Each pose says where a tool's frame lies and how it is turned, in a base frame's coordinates. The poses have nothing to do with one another.
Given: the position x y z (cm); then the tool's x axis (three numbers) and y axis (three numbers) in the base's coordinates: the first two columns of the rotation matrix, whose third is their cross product.
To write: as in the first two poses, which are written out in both.
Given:
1: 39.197 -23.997 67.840 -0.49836 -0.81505 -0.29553 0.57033 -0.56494 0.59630
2: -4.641 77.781 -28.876 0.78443 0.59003 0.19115 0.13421 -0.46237 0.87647
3: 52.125 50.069 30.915 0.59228 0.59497 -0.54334 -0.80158 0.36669 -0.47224
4: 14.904 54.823 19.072 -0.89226 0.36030 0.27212 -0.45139 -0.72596 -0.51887
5: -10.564 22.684 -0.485 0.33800 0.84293 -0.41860 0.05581 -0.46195 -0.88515
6: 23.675 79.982 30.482 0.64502 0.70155 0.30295 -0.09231 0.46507 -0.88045
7: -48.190 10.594 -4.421 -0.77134 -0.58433 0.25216 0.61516 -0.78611 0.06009
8: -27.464 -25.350 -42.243 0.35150 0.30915 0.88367 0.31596 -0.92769 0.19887
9: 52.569 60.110 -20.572 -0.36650 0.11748 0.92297 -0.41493 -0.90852 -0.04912
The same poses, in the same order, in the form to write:
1:
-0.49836 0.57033 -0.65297 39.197
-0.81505 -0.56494 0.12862 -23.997
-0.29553 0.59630 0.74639 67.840
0 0 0 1

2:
0.78443 0.13421 0.60553 -4.641
0.59003 -0.46237 -0.66188 77.781
0.19115 0.87647 -0.44188 -28.876
0 0 0 1

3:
0.59228 -0.80158 -0.08173 52.125
0.59497 0.36669 0.71523 50.069
-0.54334 -0.47224 0.69410 30.915
0 0 0 1

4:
-0.89226 -0.45139 0.01060 14.904
0.36030 -0.72596 -0.58580 54.823
0.27212 -0.51887 0.81038 19.072
0 0 0 1

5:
0.33800 0.05581 -0.93949 -10.564
0.84293 -0.46195 0.27582 22.684
-0.41860 -0.88515 -0.20318 -0.485
0 0 0 1

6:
0.64502 -0.09231 -0.75857 23.675
0.70155 0.46507 0.53994 79.982
0.30295 -0.88045 0.36474 30.482
0 0 0 1

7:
-0.77134 0.61516 0.16311 -48.190
-0.58433 -0.78611 0.20147 10.594
0.25216 0.06009 0.96581 -4.421
0 0 0 1

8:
0.35150 0.31596 0.88125 -27.464
0.30915 -0.92769 0.20930 -25.350
0.88367 0.19887 -0.42376 -42.243
0 0 0 1

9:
-0.36650 -0.41493 0.83277 52.569
0.11748 -0.90852 -0.40097 60.110
0.92297 -0.04912 0.38172 -20.572
0 0 0 1

